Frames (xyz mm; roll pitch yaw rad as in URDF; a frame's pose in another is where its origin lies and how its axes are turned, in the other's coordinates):
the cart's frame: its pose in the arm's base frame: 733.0 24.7 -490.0 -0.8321 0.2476 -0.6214
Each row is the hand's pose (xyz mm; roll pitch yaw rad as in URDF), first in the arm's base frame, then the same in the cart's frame.
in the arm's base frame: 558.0 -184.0 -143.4 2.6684 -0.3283 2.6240
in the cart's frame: -105.1 -427.5 22.0 1.8669 0.0174 -3.0147
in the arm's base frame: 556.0 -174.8 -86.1 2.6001 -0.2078 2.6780
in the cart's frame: -125.9 -463.1 63.0 1.8091 0.1389 -3.0645
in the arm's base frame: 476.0 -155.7 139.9 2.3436 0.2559 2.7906
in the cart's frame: -255.1 -632.2 175.0 1.4535 0.5353 2.9351
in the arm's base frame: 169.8 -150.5 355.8 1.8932 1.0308 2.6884
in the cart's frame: -552.4 -858.5 145.7 0.4499 0.7855 1.9798
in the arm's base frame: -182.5 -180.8 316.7 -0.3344 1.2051 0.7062
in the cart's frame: -803.4 -936.4 -94.1 -0.3154 0.3456 1.2324
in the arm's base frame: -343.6 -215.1 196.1 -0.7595 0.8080 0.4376
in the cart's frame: -881.4 -911.8 -281.1 -0.5394 -0.0293 1.0409
